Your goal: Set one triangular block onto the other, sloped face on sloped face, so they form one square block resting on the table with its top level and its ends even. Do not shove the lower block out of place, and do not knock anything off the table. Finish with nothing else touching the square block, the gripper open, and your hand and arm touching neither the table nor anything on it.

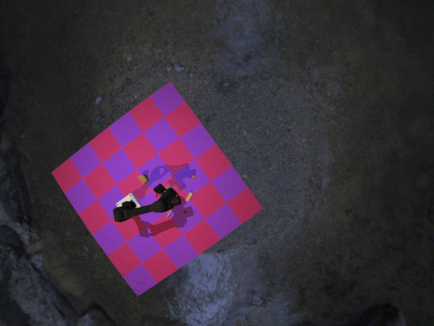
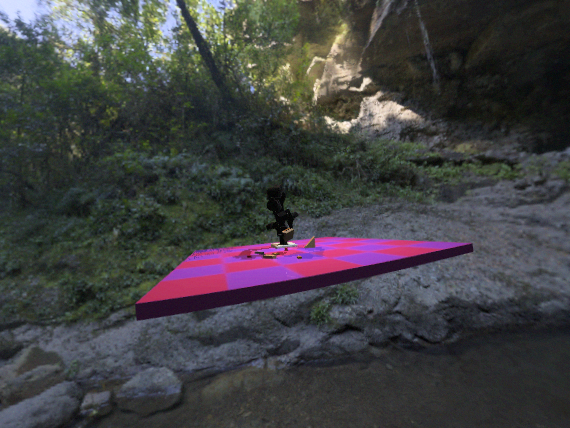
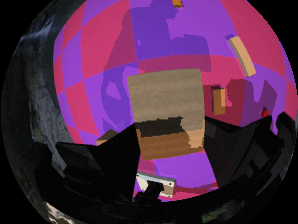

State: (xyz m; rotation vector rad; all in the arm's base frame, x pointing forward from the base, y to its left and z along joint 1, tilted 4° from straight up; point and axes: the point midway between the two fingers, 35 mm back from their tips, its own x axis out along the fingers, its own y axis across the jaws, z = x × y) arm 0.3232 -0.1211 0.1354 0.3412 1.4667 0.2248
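Now: the triangular block 1 cm above my gripper tip. Round my gripper tip: orange piece 20 cm ahead, 5 cm to the right, 10 cm below; then red bit 5 cm behind, 22 cm to the right, 10 cm below; then grey stick 13 cm behind, 14 cm to the right, 10 cm below.
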